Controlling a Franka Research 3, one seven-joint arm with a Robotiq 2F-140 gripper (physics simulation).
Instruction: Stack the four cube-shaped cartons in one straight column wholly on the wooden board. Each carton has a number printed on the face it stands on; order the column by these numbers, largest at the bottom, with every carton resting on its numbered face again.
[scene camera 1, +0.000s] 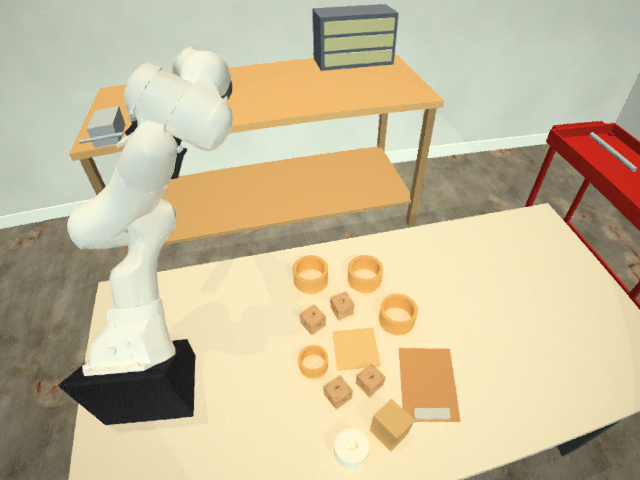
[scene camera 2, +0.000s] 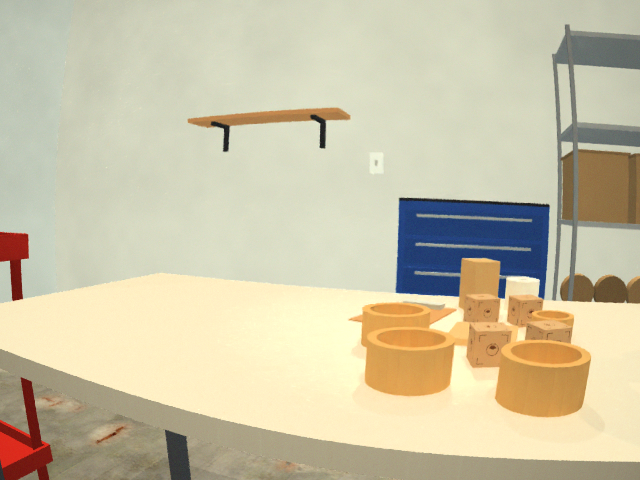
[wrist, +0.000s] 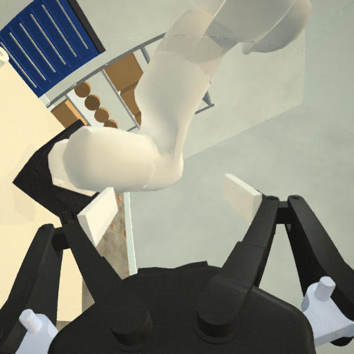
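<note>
Four small brown cube-shaped cartons stand apart on the table. Two cartons, one (scene camera 1: 342, 305) (scene camera 2: 485, 348) and another (scene camera 1: 312, 319) (scene camera 2: 549, 332), are on the far side of the square, light wooden board (scene camera 1: 356, 348) (scene camera 2: 457, 334) in scene camera 1. The other two, one (scene camera 1: 370, 379) (scene camera 2: 481, 310) and another (scene camera 1: 338, 391) (scene camera 2: 524, 311), are on its near side. No carton stands on the board. Their bottom faces and numbers are hidden. My gripper (wrist: 169, 192) is open and empty, high behind the arm and far from the cartons; the arm mostly hides it in scene camera 1.
Wooden rings (scene camera 1: 310, 285) (scene camera 1: 364, 284) (scene camera 1: 398, 326) (scene camera 1: 312, 371) stand around the cartons and board. A tall tan box (scene camera 1: 391, 422) (scene camera 2: 479, 281), a white cylinder (scene camera 1: 351, 454) (scene camera 2: 522, 289) and a brown rectangular sheet (scene camera 1: 426, 377) with a grey strip are near the front. A workbench (scene camera 1: 289, 93) stands behind.
</note>
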